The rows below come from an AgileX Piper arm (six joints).
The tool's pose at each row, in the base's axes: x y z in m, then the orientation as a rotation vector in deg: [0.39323 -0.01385 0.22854 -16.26 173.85 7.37]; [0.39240 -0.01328 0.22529 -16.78 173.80 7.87]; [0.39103 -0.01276 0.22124 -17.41 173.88 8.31]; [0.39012 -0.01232 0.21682 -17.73 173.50 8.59]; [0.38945 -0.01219 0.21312 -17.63 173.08 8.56]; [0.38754 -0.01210 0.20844 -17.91 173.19 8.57]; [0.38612 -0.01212 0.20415 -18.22 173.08 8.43]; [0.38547 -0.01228 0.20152 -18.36 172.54 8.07]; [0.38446 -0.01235 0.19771 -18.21 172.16 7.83]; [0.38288 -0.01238 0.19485 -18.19 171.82 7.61]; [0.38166 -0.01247 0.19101 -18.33 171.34 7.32]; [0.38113 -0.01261 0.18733 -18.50 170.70 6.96]
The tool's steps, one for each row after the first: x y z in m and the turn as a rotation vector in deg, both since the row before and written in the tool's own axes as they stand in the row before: [0.00103 0.00047 0.00321 -0.34 0.00 -0.33]; [0.00164 0.00045 0.00396 -0.32 0.15 -0.38]; [0.00123 0.00024 0.00436 -0.17 -0.34 -0.24]; [0.00101 -0.00006 0.00362 0.05 -0.43 0.02]; [0.00236 0.00007 0.00447 -0.03 0.14 -0.17]; [0.00185 -0.00010 0.00412 0.09 -0.06 -0.22]; [0.00095 -0.00024 0.00253 0.27 -0.51 -0.17]; [0.00145 -0.00016 0.00366 0.19 -0.39 0.04]; [0.00190 0.00009 0.00266 0.17 -0.33 -0.03]; [0.00171 -0.00011 0.00365 0.22 -0.45 -0.16]; [0.00105 -0.00028 0.00356 0.28 -0.60 -0.20]
